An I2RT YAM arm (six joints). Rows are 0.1 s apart.
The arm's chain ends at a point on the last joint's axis. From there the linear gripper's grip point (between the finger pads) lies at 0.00 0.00 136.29 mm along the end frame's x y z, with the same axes.
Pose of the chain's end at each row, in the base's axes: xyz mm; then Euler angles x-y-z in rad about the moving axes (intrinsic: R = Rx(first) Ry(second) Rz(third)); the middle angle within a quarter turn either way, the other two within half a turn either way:
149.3 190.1 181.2 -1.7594 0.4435 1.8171
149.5 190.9 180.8 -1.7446 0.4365 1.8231
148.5 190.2 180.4 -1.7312 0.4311 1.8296
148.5 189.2 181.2 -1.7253 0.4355 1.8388
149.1 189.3 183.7 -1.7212 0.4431 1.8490
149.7 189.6 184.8 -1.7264 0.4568 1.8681
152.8 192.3 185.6 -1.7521 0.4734 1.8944
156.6 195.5 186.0 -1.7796 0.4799 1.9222
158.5 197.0 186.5 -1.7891 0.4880 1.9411
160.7 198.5 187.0 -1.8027 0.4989 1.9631
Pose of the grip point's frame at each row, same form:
207.8 311.0 158.1 -1.7594 0.4435 1.8171
207.1 312.6 159.4 -1.7446 0.4365 1.8231
205.5 312.4 160.6 -1.7312 0.4311 1.8296
206.0 311.3 162.2 -1.7253 0.4355 1.8388
207.5 311.0 165.3 -1.7212 0.4431 1.8490
209.8 310.4 165.8 -1.7264 0.4568 1.8681
214.9 311.6 163.7 -1.7521 0.4734 1.8944
219.5 313.8 160.9 -1.7796 0.4799 1.9222
222.4 314.5 160.4 -1.7891 0.4880 1.9411
225.9 315.0 159.5 -1.8027 0.4989 1.9631

